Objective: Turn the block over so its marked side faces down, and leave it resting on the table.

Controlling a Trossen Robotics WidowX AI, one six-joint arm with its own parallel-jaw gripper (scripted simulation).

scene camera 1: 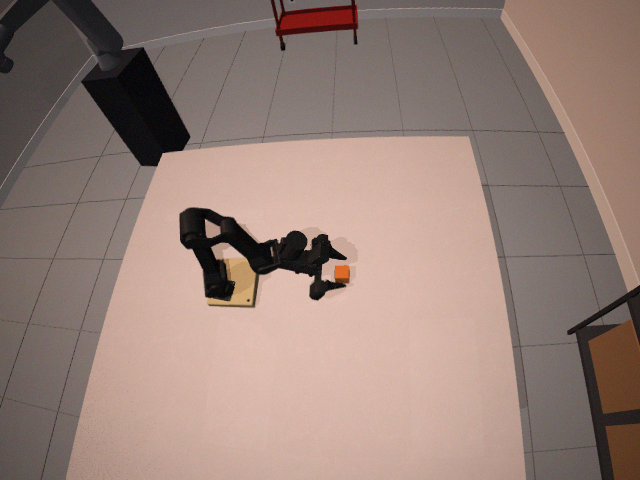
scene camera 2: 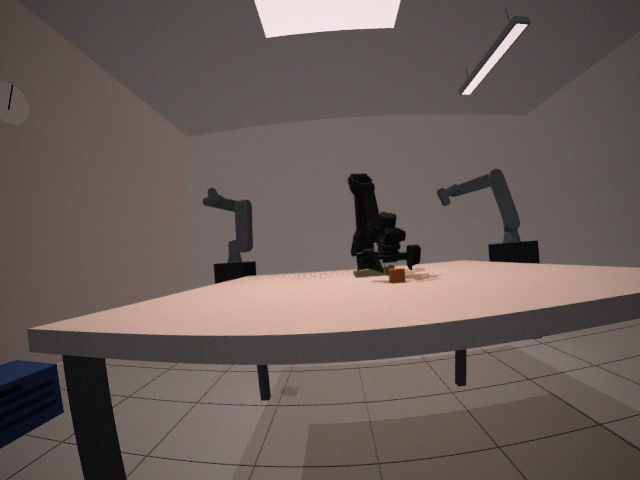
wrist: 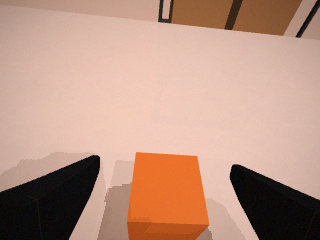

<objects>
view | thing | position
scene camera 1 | gripper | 346,272
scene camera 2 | gripper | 397,270
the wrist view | gripper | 166,166
</objects>
